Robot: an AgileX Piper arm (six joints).
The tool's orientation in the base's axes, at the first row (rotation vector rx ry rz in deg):
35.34, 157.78, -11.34
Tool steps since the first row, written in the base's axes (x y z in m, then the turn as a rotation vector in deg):
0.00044, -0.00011, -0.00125, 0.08, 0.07, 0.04
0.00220, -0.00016, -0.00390, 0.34, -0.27, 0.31
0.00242, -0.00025, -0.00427, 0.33, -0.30, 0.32
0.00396, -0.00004, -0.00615, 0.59, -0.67, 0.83
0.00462, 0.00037, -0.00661, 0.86, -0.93, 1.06
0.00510, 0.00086, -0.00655, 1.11, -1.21, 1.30
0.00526, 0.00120, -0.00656, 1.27, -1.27, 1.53
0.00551, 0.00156, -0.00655, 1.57, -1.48, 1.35
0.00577, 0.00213, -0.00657, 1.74, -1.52, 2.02
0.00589, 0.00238, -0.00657, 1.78, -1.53, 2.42
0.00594, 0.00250, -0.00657, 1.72, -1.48, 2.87
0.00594, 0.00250, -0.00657, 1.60, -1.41, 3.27
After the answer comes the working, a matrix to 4 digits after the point.
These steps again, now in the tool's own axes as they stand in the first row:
-0.00001, 0.00018, 0.00132, -0.05, 0.10, -0.03
-0.00067, 0.00107, 0.00430, -0.50, -0.11, -0.15
-0.00077, 0.00111, 0.00472, -0.51, -0.15, -0.15
-0.00139, 0.00209, 0.00687, -1.04, -0.40, -0.49
-0.00165, 0.00278, 0.00740, -1.45, -0.53, -0.58
-0.00189, 0.00343, 0.00737, -1.86, -0.69, -0.68
-0.00189, 0.00380, 0.00736, -2.09, -0.69, -0.84
-0.00196, 0.00423, 0.00734, -2.37, -0.73, -0.55
-0.00196, 0.00486, 0.00732, -2.76, -0.74, -1.13
-0.00196, 0.00514, 0.00730, -2.93, -0.76, -1.49
-0.00196, 0.00526, 0.00729, -3.00, -0.77, -1.94
-0.00196, 0.00526, 0.00729, -3.00, -0.78, -2.37

The tool's axes in the first row as the columns of a matrix, in the base's axes (rounded; the answer above uses it unrounded):
-0.8588, 0.4357, 0.2696
0.3927, 0.8977, -0.2000
-0.3292, -0.0658, -0.9420

